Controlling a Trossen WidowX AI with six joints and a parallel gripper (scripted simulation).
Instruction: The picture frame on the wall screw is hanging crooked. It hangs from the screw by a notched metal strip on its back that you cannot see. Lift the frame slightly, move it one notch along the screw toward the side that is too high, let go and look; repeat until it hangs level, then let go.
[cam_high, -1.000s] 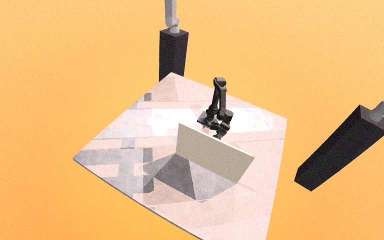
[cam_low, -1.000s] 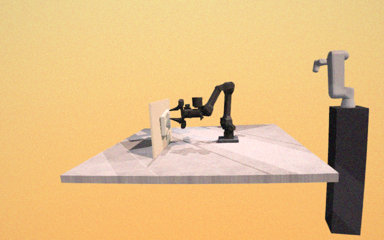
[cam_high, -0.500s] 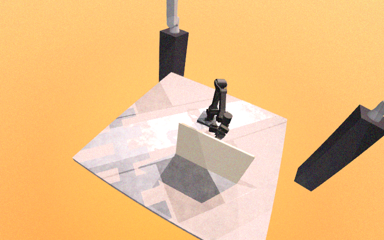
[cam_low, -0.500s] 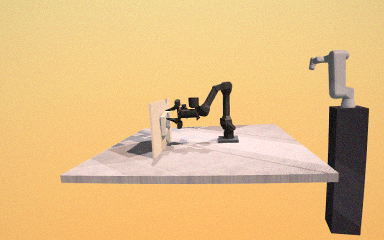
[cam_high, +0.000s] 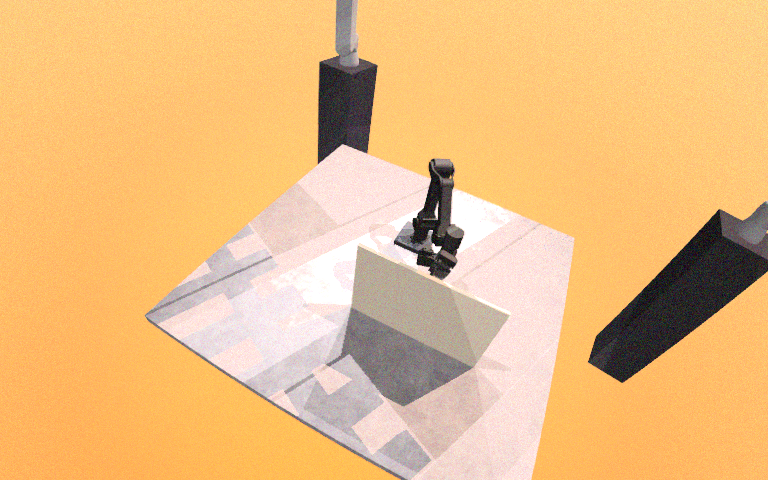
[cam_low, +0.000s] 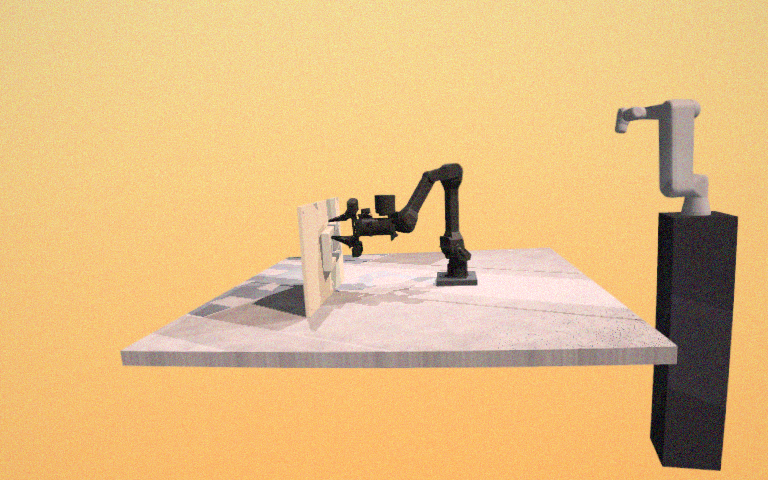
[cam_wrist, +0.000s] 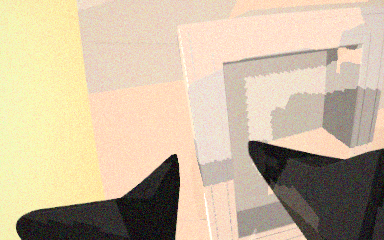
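Now: gripper tip 1 cm short of the pale picture frame, 1 cm to the left of it and 5 cm above it. The rest, counted from my gripper tip: cream wall panel (1 cm ahead, 7 cm below).
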